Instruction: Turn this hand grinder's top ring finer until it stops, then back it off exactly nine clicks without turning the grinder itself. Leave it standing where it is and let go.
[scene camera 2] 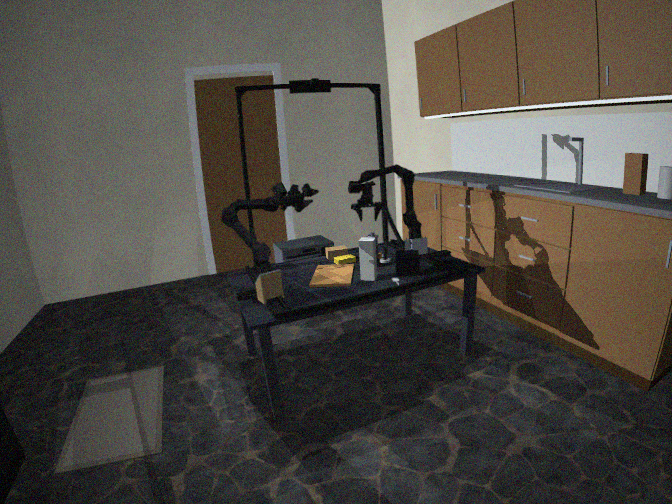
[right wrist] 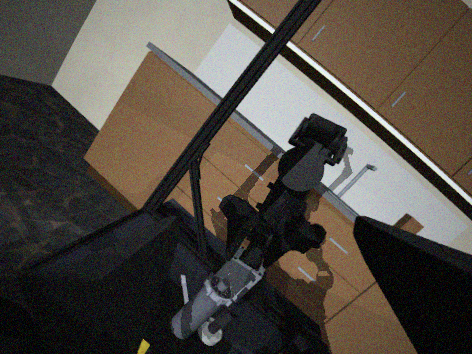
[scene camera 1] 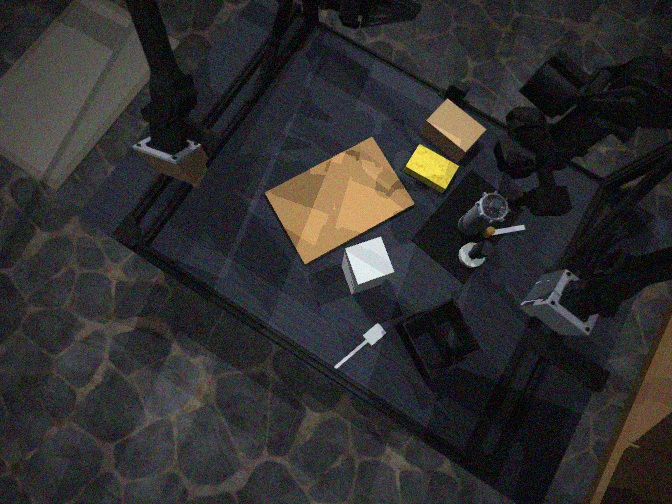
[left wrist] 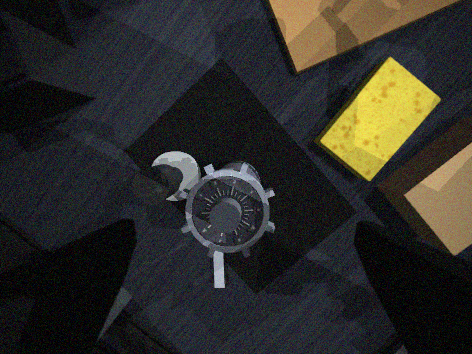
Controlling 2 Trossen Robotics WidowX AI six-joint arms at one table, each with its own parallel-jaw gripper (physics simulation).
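Places are measured from the left arm's base along level axes (x left, y back, z up), in centimetres.
Where they show: left gripper, between the fingertips: (scene camera 2: 368, 221) (right wrist: 246, 263) (scene camera 1: 504, 184) (left wrist: 246, 230); right gripper, between the fingertips: (scene camera 2: 315, 195) (right wrist: 266, 225) (scene camera 1: 418, 12); left arm's base, origin of its link: (scene camera 2: 415, 238) (right wrist: 250, 260) (scene camera 1: 577, 301); right arm's base, origin of its link: (scene camera 2: 267, 276) (scene camera 1: 168, 144).
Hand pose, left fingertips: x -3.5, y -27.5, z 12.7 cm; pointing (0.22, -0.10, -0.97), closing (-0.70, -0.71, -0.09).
Things, the pixels of their top centre, and the offset from my left fingertips.
- hand grinder, centre of its top: (left wrist: 225, 217) (right wrist: 226, 282) (scene camera 1: 497, 203) (scene camera 2: 372, 232) dx +0.0, dy +2.1, dz -6.9 cm
- black mat, centre of its top: (left wrist: 239, 181) (right wrist: 179, 327) (scene camera 1: 467, 224) (scene camera 2: 373, 260) dx +0.0, dy +1.8, dz -22.9 cm
- white bar, centre of its top: (left wrist: 215, 255) (scene camera 1: 508, 227) (right wrist: 192, 287) dx -3.9, dy +9.1, dz -19.5 cm
- white crescent piece, centre of its top: (left wrist: 150, 186) (scene camera 1: 486, 247) (right wrist: 232, 310) (scene camera 2: 384, 246) dx +5.8, dy +6.8, dz -13.9 cm
- yellow sponge, centre of its top: (left wrist: 379, 120) (scene camera 1: 432, 166) (scene camera 2: 344, 257) dx -5.1, dy -13.6, dz -20.2 cm
- brown box, centre of its top: (scene camera 1: 456, 124) (scene camera 2: 336, 248) dx -15.7, dy -15.4, dz -17.2 cm
- wooden board, centre of its top: (scene camera 1: 339, 198) (scene camera 2: 332, 273) dx +15.1, dy -25.9, dz -21.7 cm
- white carton, centre of its top: (scene camera 1: 369, 260) (scene camera 2: 367, 239) dx +26.2, dy -10.3, dz -3.2 cm
- black tray, centre of its top: (scene camera 1: 442, 337) (scene camera 2: 407, 253) dx +27.0, dy +10.6, dz -13.2 cm
- white scoop, centre of its top: (scene camera 1: 358, 347) dx +39.2, dy -0.3, dz -22.9 cm
The hand grinder (scene camera 1: 484, 212) (scene camera 2: 384, 254) (left wrist: 227, 211) (right wrist: 199, 309) stands upright on a black mat (scene camera 1: 441, 235) (left wrist: 227, 116) near the right edge of the table. Its notched grey top ring (left wrist: 192, 218) shows from straight above in the left wrist view, with a white bar (left wrist: 218, 270) sticking out of it. My left gripper (scene camera 1: 529, 182) (scene camera 2: 366, 212) (left wrist: 246, 230) (right wrist: 246, 263) is open and empty. It hangs well above the grinder and points down at it. My right gripper (scene camera 2: 306, 192) is open and empty. It is high over the table's left half, far from the grinder.
A white crescent piece (scene camera 1: 471, 255) (left wrist: 178, 172) lies beside the grinder. A yellow sponge (scene camera 1: 431, 167) (left wrist: 371, 119), a brown box (scene camera 1: 456, 125), a wooden board (scene camera 1: 339, 197), a white carton (scene camera 1: 366, 262), a black tray (scene camera 1: 441, 340) and a white scoop (scene camera 1: 364, 342) are on the table.
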